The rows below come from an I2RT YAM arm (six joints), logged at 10 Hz.
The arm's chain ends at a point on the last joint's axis. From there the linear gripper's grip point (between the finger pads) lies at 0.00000 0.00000 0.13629 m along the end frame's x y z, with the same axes.
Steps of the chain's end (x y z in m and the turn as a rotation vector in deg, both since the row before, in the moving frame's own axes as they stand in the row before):
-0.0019 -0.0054 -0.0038 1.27 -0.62 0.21
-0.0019 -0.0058 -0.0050 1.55 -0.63 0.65
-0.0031 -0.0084 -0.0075 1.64 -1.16 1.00
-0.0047 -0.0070 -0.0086 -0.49 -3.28 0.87
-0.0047 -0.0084 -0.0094 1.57 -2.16 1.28
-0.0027 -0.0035 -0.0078 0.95 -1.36 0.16
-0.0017 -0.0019 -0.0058 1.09 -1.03 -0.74
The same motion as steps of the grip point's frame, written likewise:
-0.0034 -0.0084 -0.0038 1.27 -0.62 0.21
-0.0034 -0.0095 -0.0051 1.55 -0.63 0.65
-0.0058 -0.0123 -0.0076 1.64 -1.16 1.00
-0.0125 -0.0059 -0.0088 -0.49 -3.28 0.87
-0.0098 -0.0122 -0.0095 1.57 -2.16 1.28
-0.0059 -0.0058 -0.0079 0.95 -1.36 0.16
-0.0042 -0.0045 -0.0058 1.09 -1.03 -0.74

